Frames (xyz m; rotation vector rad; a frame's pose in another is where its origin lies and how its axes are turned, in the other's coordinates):
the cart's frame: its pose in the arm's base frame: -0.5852 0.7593 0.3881 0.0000 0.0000 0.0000
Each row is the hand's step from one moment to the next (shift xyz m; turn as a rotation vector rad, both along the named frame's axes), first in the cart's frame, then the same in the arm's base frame.
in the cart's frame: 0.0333 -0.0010 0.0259 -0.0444 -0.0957 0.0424
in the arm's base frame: 0.0333 -0.0010 0.0259 -0.0444 -0.0957 0.0424
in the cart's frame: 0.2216 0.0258 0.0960 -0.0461 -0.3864 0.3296
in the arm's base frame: 0.2216 0.0258 0.0960 -0.0461 -0.3864 0.3296
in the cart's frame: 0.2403 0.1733 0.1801 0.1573 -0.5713 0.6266
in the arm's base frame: 0.2403 0.1733 0.1801 0.1573 -0.5713 0.6266
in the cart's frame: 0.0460 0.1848 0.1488 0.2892 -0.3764 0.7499
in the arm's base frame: 0.0460 0.1848 0.1488 0.2892 -0.3764 0.7499
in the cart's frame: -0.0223 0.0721 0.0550 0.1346 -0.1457 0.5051
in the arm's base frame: -0.0223 0.0721 0.0550 0.1346 -0.1457 0.5051
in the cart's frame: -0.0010 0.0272 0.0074 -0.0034 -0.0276 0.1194
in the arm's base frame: -0.0010 0.0272 0.0074 -0.0034 -0.0276 0.1194
